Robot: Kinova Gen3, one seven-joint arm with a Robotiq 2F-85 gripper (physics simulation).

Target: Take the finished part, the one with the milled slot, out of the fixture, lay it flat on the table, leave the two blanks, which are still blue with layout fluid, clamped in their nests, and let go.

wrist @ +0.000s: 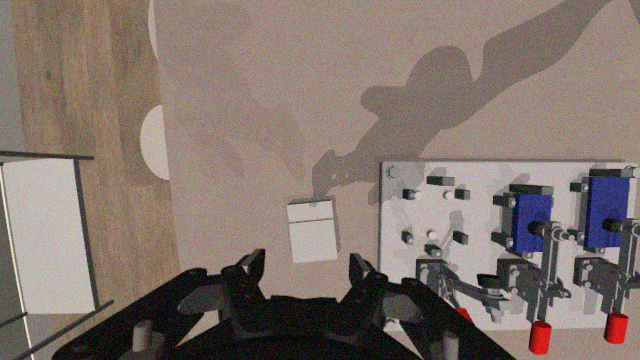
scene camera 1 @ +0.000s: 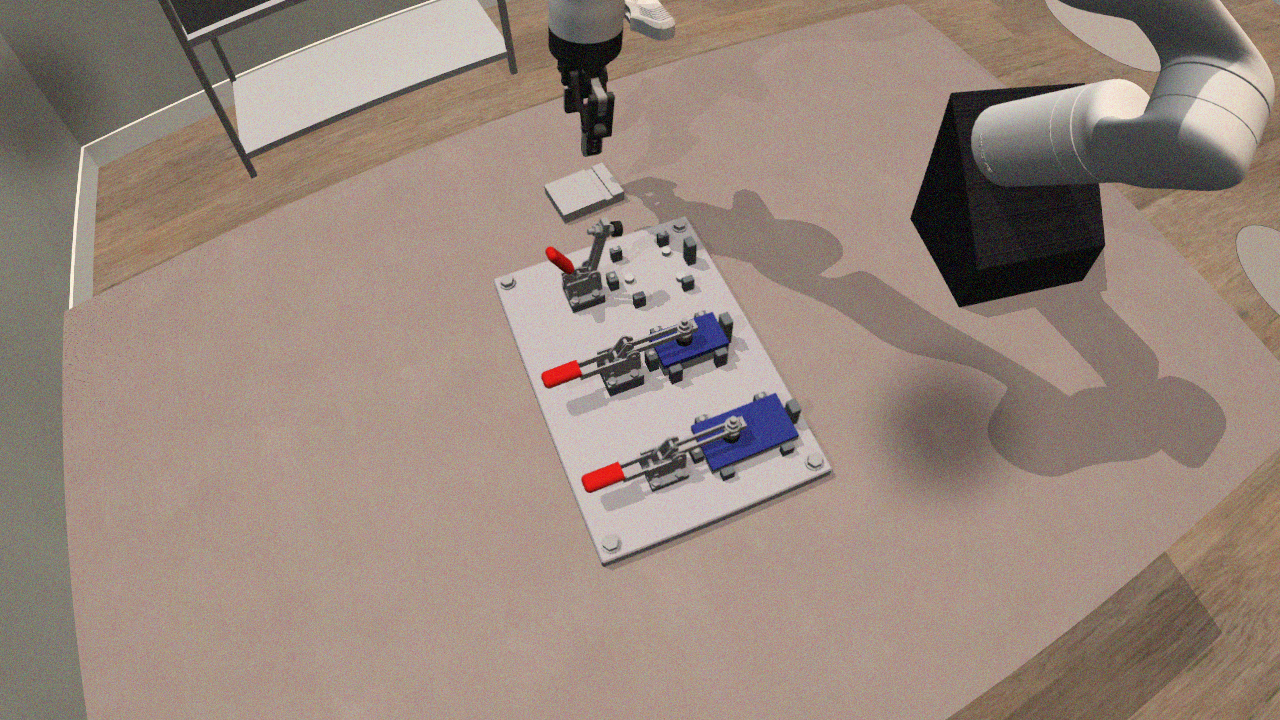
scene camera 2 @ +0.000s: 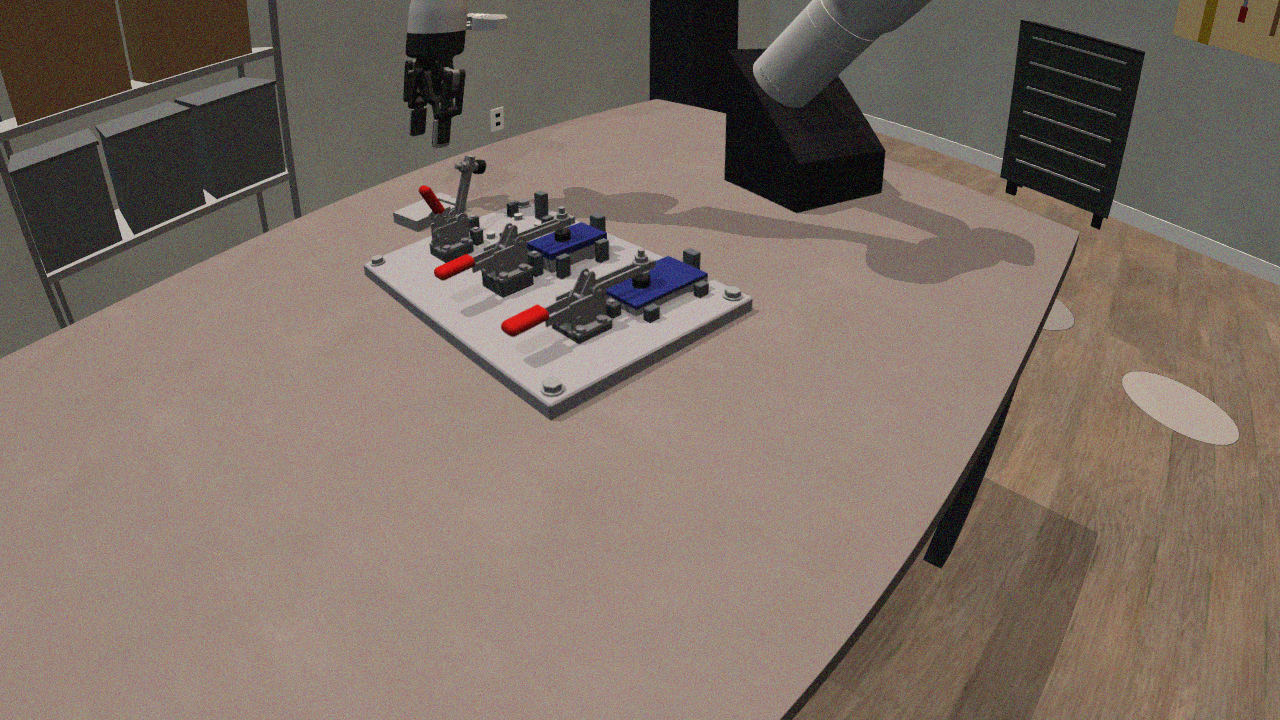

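Seen in the pictures: gripper, between the fingertips: (wrist: 307, 262) (scene camera 1: 582, 131) (scene camera 2: 428, 140); arm's base, origin of its link: (scene camera 1: 1005, 145) (scene camera 2: 781, 81).
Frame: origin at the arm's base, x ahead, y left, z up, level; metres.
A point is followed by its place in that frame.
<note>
The finished part (scene camera 1: 580, 193) @[x 0.431, y -0.213, z -0.143 m] (scene camera 2: 417, 214) @[x 0.448, y -0.206, z -0.143 m] (wrist: 313, 242) @[x 0.438, y -0.218, z -0.143 m], a pale grey block with a slot across it, lies flat on the table (scene camera 1: 313, 402) @[x 0.793, y -0.045, z -0.158 m] (scene camera 2: 313, 501) @[x 0.740, y 0.192, z -0.158 m] (wrist: 300, 75) @[x 0.212, y -0.248, z -0.158 m] beside the fixture plate (scene camera 1: 572, 429) @[x 0.528, y 0.089, z -0.143 m] (scene camera 2: 465, 331) @[x 0.539, y 0.094, z -0.143 m] (wrist: 480, 175) @[x 0.337, y -0.003, z -0.143 m]. My gripper (scene camera 1: 590, 134) @[x 0.419, y -0.219, z -0.052 m] (scene camera 2: 429, 136) @[x 0.419, y -0.219, z -0.052 m] (wrist: 307, 262) @[x 0.419, y -0.219, z -0.052 m] is open and empty, above the part and apart from it. The smaller blue blank (scene camera 1: 711, 338) @[x 0.371, y 0.053, z -0.117 m] (scene camera 2: 581, 237) @[x 0.382, y 0.056, z -0.117 m] (wrist: 525, 215) @[x 0.383, y 0.033, z -0.117 m] and the larger blue blank (scene camera 1: 760, 428) @[x 0.362, y 0.158, z -0.127 m] (scene camera 2: 671, 281) @[x 0.367, y 0.168, z -0.127 m] (wrist: 602, 210) @[x 0.374, y 0.145, z -0.127 m] sit in their nests under lowered clamps. The third nest holds no part, and its clamp (scene camera 1: 583, 284) @[x 0.471, y -0.051, z -0.111 m] (scene camera 2: 452, 237) @[x 0.473, y -0.051, z -0.120 m] stands raised.
Red clamp handles (scene camera 1: 562, 373) @[x 0.522, y 0.054, z -0.097 m] (scene camera 2: 454, 266) @[x 0.526, y 0.058, z -0.098 m] (wrist: 540, 337) @[x 0.518, y 0.046, z -0.097 m] lie along the plate's side. The raised clamp's arm stands up close to the part. The black robot base (scene camera 1: 1011, 205) @[x 0.009, y 0.048, z -0.045 m] (scene camera 2: 796, 161) @[x 0.070, y 0.082, z -0.087 m] is at the right in both scene views. A metal shelf unit (scene camera 2: 284, 116) stands beyond the table.
</note>
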